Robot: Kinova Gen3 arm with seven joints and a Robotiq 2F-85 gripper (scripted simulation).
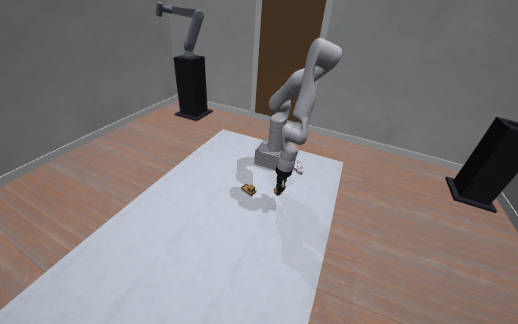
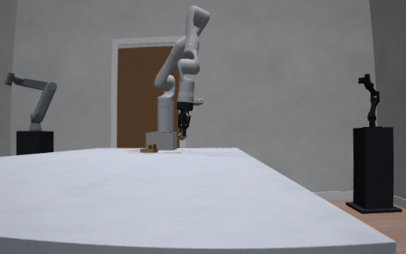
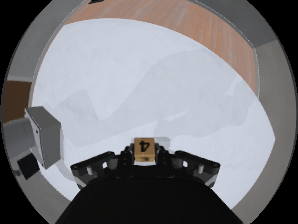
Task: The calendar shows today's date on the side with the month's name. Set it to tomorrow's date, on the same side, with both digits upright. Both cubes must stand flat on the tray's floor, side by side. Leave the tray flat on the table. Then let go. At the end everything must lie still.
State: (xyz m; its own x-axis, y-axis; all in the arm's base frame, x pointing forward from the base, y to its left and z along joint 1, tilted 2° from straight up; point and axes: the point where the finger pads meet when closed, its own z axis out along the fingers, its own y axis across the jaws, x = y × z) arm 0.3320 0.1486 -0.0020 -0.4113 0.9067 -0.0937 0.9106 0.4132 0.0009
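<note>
Now: the wooden calendar tray 16 cm to the right of my hand, 8 cm below it and 1 cm behind it. Also, from my hand: wooden digit cube: 1 cm below.
</note>
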